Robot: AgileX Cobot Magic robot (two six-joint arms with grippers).
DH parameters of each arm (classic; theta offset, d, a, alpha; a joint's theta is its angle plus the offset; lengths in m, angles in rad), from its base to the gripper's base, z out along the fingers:
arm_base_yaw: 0 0.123 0 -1.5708
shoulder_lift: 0.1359 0 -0.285 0
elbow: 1.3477 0 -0.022 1.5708
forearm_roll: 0 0.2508 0 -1.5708
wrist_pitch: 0 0 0.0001 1.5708
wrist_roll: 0 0.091 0 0
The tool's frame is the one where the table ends.
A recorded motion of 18 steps. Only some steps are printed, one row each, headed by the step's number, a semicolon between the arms.
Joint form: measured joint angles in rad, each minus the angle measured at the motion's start. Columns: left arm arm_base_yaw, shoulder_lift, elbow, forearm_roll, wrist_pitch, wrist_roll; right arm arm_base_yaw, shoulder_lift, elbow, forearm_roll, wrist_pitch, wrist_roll.
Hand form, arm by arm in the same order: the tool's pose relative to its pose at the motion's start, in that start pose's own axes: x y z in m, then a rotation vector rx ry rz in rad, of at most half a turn. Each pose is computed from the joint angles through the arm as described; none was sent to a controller.
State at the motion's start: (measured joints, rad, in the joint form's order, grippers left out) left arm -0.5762 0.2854 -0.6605 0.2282 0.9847 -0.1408; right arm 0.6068 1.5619 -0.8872 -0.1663 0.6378 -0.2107
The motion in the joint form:
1: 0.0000 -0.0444 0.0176 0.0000 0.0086 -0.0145; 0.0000 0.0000 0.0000 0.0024 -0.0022 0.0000
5: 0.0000 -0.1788 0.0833 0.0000 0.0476 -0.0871; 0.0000 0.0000 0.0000 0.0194 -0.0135 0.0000
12: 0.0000 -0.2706 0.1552 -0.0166 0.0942 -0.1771; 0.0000 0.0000 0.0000 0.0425 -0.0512 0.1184
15: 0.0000 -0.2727 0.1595 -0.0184 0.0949 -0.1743; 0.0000 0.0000 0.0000 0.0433 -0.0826 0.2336
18: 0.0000 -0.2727 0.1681 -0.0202 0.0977 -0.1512; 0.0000 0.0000 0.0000 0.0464 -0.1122 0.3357
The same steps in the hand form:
1: 0.0077 0.0011 -0.0045 -0.0007 -0.0178 -0.0196; -0.0002 0.0001 0.0000 -0.0009 -0.0024 0.0019
5: 0.0351 0.0034 -0.0123 -0.0030 -0.0468 -0.1054; -0.0014 0.0008 0.0000 -0.0084 -0.0156 0.0157
12: 0.0606 0.0022 -0.0089 0.0055 -0.0177 -0.2072; -0.0050 0.0011 -0.0001 -0.0164 -0.0543 0.1532
15: 0.0616 0.0019 -0.0082 0.0066 -0.0145 -0.2048; -0.0078 0.0005 -0.0003 -0.0165 -0.0848 0.2693
18: 0.0635 0.0014 -0.0062 0.0066 -0.0031 -0.1810; -0.0104 -0.0001 -0.0006 -0.0208 -0.1138 0.3741

